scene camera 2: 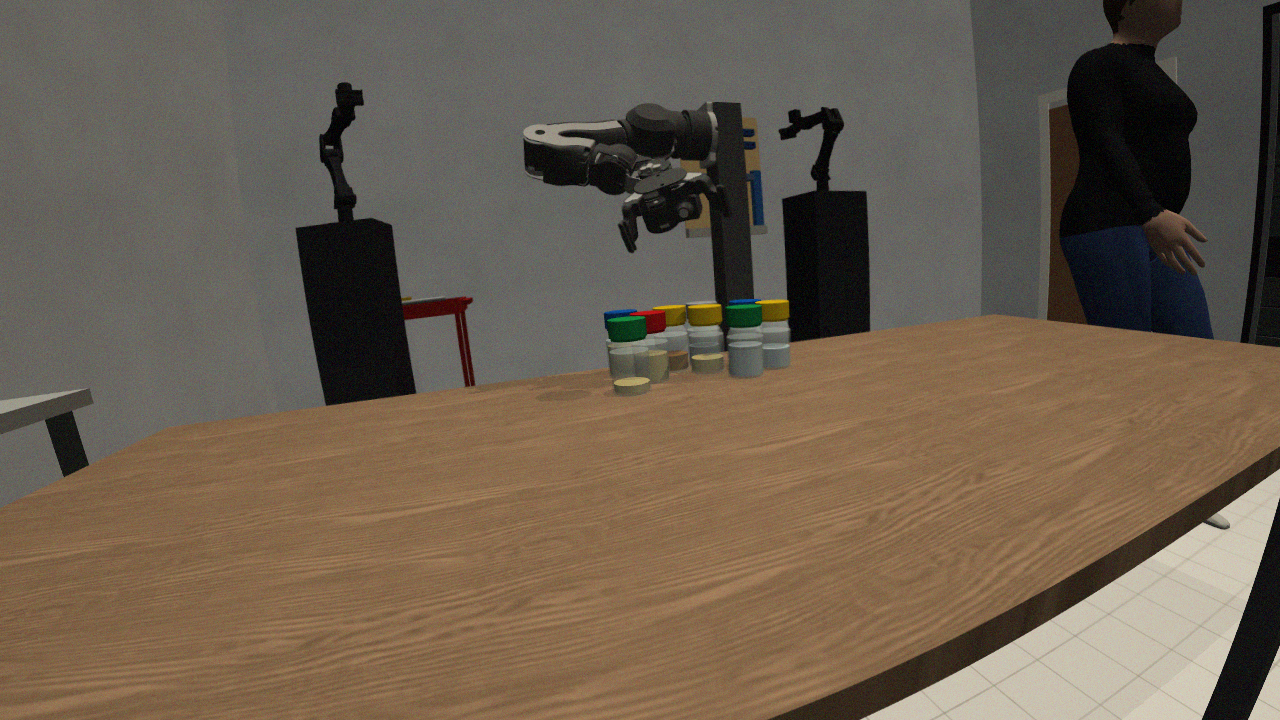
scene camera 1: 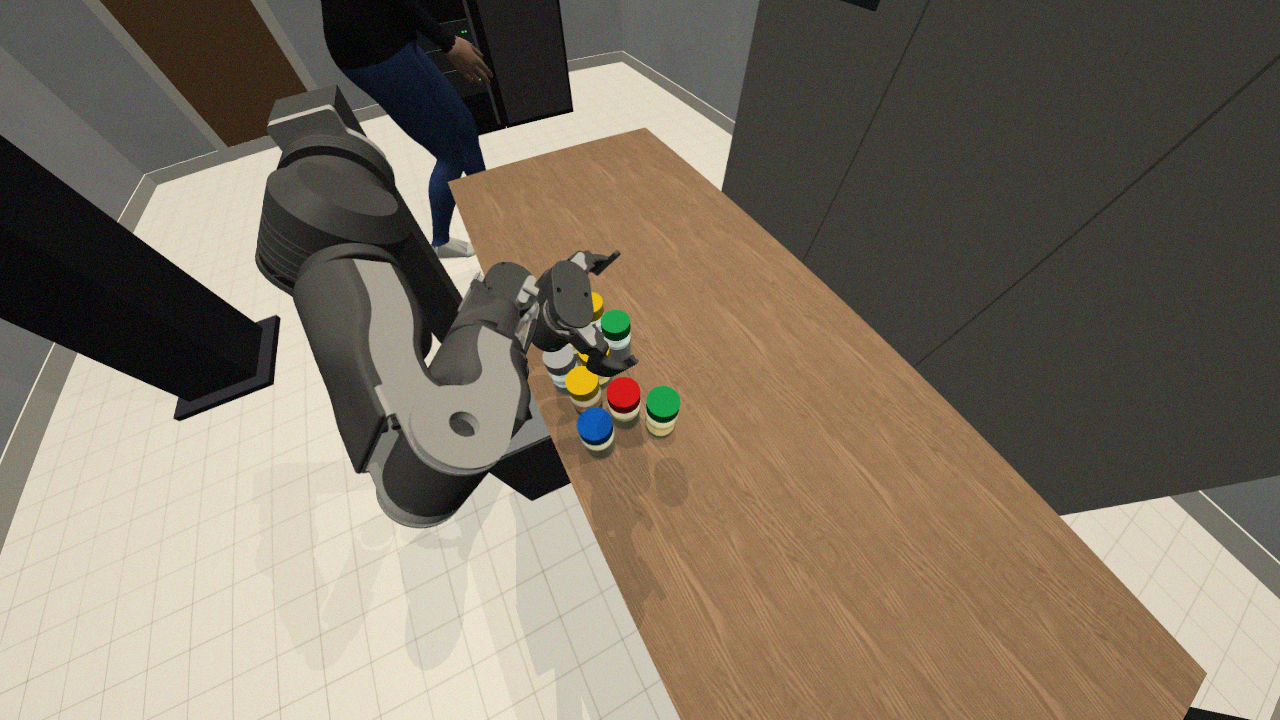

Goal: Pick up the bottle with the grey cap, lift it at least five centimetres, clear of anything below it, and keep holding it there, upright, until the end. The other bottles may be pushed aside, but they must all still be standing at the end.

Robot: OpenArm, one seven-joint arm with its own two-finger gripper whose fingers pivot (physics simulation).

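Observation:
The bottle with the grey cap (scene camera 1: pixel 559 362) stands upright near the table's left edge in scene camera 1, beside the arm; in scene camera 2 it is almost wholly hidden behind yellow-capped bottles. My gripper (scene camera 1: pixel 622 310) (scene camera 2: pixel 676 230) is open and empty, high above the bottle group, with its fingers spread wide. Around the grey-capped bottle stand a yellow-capped bottle (scene camera 1: pixel 581 383) (scene camera 2: pixel 704 315), a red-capped bottle (scene camera 1: pixel 623 394), a blue-capped bottle (scene camera 1: pixel 595 427), a near green-capped bottle (scene camera 1: pixel 663 404) (scene camera 2: pixel 626 329) and a far green-capped bottle (scene camera 1: pixel 615 325) (scene camera 2: pixel 743 316). All bottles seen are upright.
The bottles stand close together on the wooden table (scene camera 1: pixel 805 429) (scene camera 2: pixel 537 537), near its edge on the arm's side. The arm's elbow (scene camera 1: pixel 456 411) hangs beside that edge. A person (scene camera 1: pixel 411 98) (scene camera 2: pixel 1129 152) stands beyond the table's far end.

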